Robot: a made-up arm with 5 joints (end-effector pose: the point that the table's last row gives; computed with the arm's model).
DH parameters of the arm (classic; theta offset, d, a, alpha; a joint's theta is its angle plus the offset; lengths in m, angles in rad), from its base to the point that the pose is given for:
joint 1: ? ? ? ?
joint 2: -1.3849 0 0.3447 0
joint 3: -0.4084 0 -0.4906 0
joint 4: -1.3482 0 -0.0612 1.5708
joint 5: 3.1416 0.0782 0 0
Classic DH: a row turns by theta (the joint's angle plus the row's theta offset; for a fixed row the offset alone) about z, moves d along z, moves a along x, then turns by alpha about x.
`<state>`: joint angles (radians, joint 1 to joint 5).
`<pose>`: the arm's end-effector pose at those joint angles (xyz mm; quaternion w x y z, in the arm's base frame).
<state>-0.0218 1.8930 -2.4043 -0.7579 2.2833</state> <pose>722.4 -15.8 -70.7 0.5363 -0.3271 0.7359 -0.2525</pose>
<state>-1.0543 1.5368 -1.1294 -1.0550 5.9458</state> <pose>171.1 -301.3 -133.8 0.2039 0.8878 -0.3326 0.2442</pose>
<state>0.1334 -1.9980 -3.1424 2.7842 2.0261</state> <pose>-706.8 -94.8 145.2 0.8147 -0.2238 0.3105 -0.4356</pose>
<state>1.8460 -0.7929 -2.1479 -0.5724 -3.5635</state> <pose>79.5 -281.7 1250.4 0.7440 0.1673 -0.0781 0.6421</pose>
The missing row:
joint 1: 0 0.4261 0 -1.5708
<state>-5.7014 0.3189 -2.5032 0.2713 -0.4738</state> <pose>458.5 301.6 1175.7 0.0441 -0.4980 -0.2903 -0.8160</pose>
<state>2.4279 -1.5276 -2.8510 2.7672 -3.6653</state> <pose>565.1 -489.4 623.2 0.4183 -0.6895 0.0657 0.5876</pose>
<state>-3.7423 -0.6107 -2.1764 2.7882 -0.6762</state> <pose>13.5 -9.3 1148.2 0.0005 -0.0377 0.9993 -0.0004</pose>
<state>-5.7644 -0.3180 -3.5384 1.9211 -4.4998</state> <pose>-338.3 -193.2 1143.3 0.7521 -0.4576 0.3353 -0.3356</pose>
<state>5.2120 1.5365 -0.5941 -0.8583 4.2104</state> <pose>34.3 -62.9 -77.9 0.0421 -0.8764 -0.4797 0.0000</pose>
